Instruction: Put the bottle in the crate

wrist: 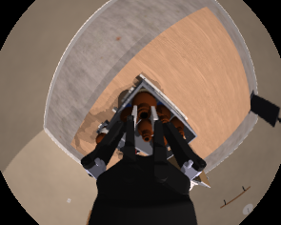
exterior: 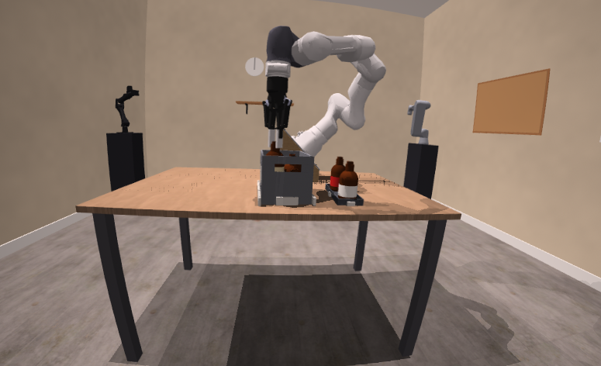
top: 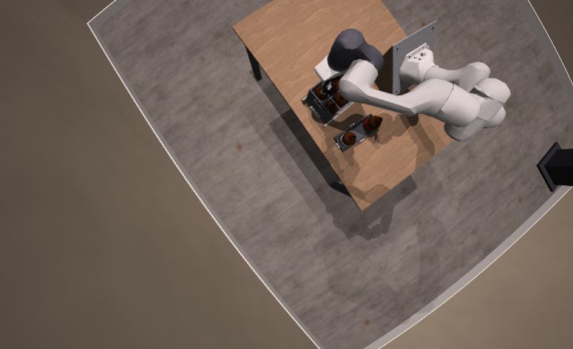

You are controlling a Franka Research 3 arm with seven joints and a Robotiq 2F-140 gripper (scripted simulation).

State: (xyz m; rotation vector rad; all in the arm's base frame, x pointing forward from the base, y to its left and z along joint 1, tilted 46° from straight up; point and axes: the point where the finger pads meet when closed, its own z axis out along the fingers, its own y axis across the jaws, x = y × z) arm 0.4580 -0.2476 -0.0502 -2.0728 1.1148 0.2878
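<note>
Now: the grey crate 15 cm below my hand, 9 cm behind it and 5 cm to the left of it. Round my hand: tray (30 cm to the left, 22 cm below, 6 cm behind).
</note>
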